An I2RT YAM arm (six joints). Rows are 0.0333 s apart.
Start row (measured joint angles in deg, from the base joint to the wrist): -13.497 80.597 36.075 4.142 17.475 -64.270
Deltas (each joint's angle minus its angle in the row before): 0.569 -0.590 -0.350 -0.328 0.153 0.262; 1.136 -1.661 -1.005 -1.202 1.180 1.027; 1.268 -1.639 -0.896 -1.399 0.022 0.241; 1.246 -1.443 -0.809 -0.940 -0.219 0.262; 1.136 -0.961 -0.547 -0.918 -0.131 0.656; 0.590 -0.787 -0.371 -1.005 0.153 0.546; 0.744 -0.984 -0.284 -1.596 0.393 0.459
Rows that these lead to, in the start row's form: -12.928 80.007 35.725 3.814 17.628 -64.008; -11.792 78.346 34.720 2.612 18.808 -62.981; -10.524 76.707 33.824 1.213 18.830 -62.740; -9.278 75.264 33.015 0.273 18.611 -62.478; -8.142 74.303 32.468 -0.645 18.480 -61.822; -7.552 73.516 32.097 -1.650 18.633 -61.276; -6.808 72.532 31.813 -3.246 19.026 -60.817
